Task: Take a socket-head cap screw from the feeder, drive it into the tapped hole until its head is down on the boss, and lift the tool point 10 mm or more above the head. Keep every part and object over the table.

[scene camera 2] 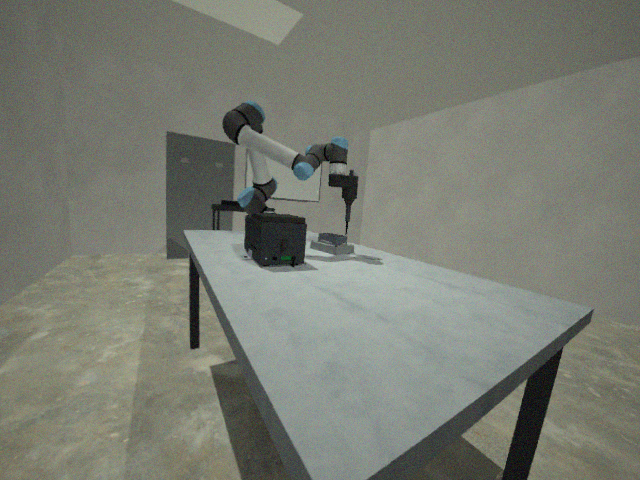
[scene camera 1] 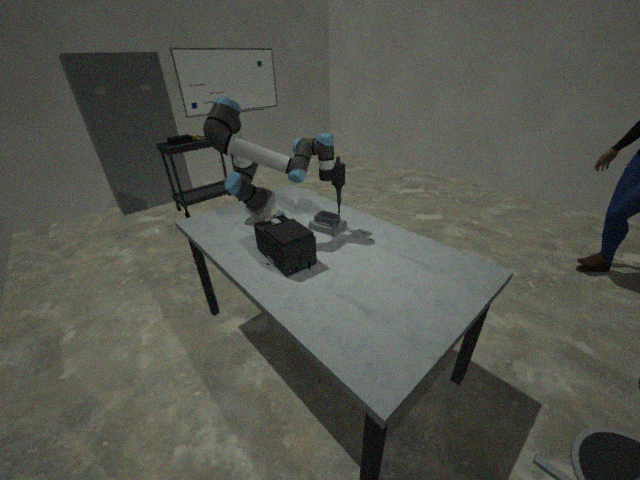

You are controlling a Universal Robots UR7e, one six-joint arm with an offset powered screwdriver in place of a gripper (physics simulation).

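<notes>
The black box-shaped unit, which looks like the screw feeder, stands on the table. A pale grey block lies on the table behind and to the right of it and bears a darker raised part. The boss and tapped hole are too small to make out. My screwdriver points straight down, its tip near the right back side of the darker part, seemingly a little above it. Whether a screw sits on the tip cannot be seen.
My arm's base stands behind the black unit. A dark cart stands beyond the table's far end, before a grey door. A person's legs show at the right in scene camera 1.
</notes>
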